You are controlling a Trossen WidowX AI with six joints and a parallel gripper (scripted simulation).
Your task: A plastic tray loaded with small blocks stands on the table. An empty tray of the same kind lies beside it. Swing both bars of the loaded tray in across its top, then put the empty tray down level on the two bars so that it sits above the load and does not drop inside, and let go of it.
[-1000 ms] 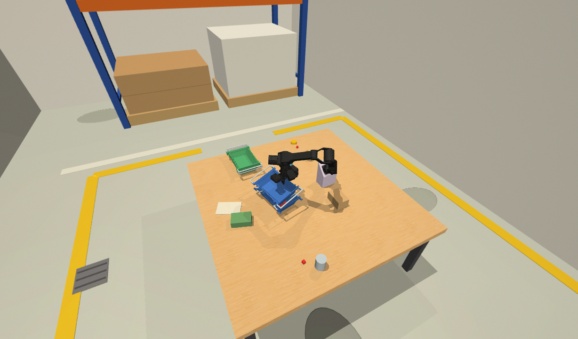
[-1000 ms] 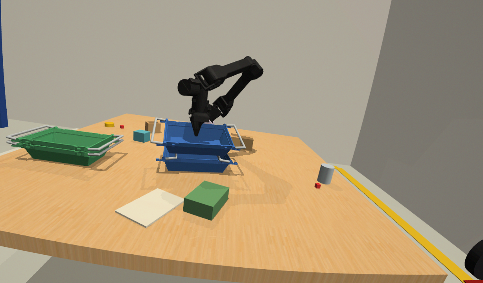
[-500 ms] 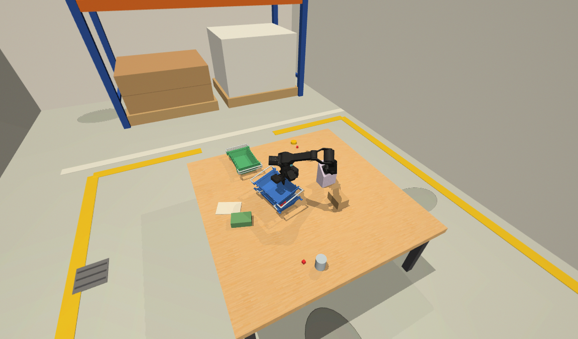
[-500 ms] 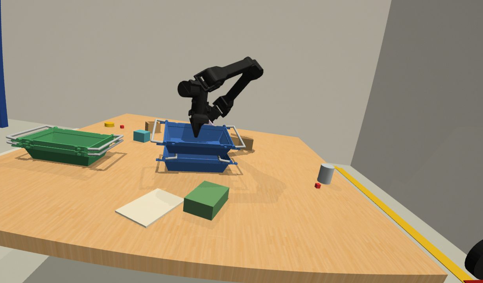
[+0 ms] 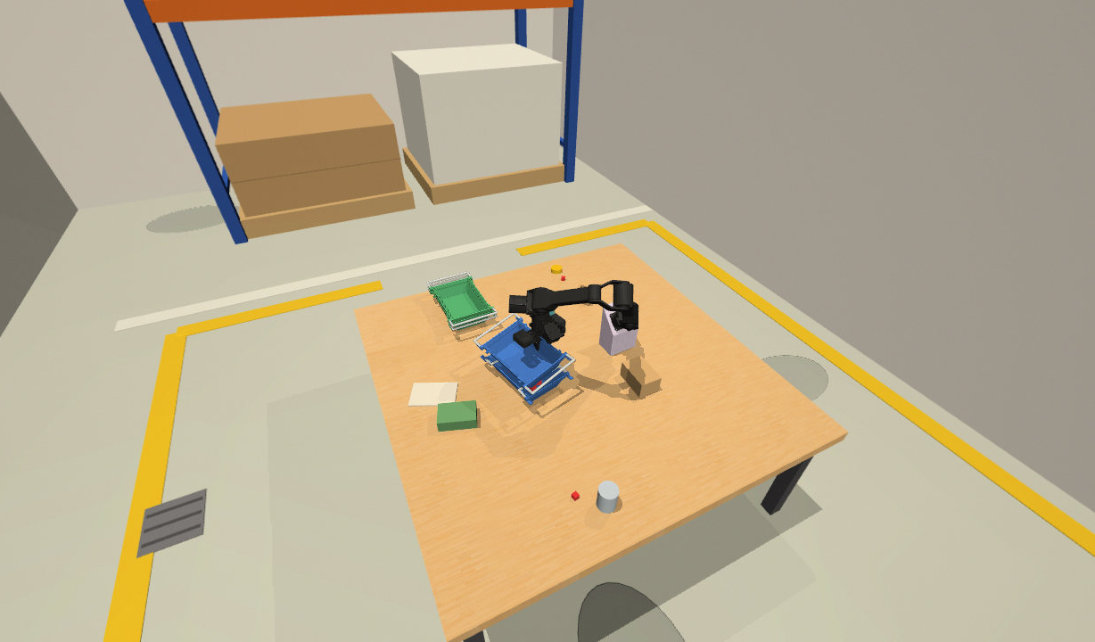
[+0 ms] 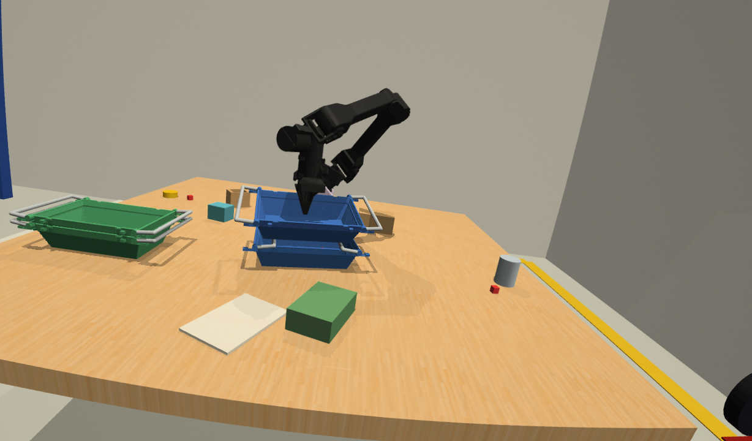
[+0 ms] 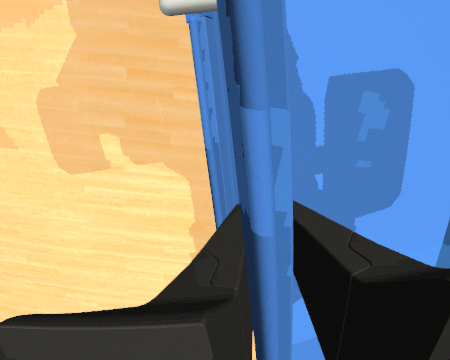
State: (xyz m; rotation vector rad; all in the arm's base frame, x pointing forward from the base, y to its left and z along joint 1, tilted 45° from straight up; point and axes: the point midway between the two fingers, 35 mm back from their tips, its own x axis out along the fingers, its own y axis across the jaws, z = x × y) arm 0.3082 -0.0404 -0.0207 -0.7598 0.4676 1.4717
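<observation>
My gripper tip is now 7 cm short of the blue tray, 1 cm to the right of it and 2 cm below it. Also, from my gripper tip: cream sheet 36 cm ahead, 8 cm to the right, 10 cm below; then teal cube 19 cm behind, 27 cm to the right, 8 cm below; then green block 33 cm ahead, 6 cm to the left, 8 cm below.
</observation>
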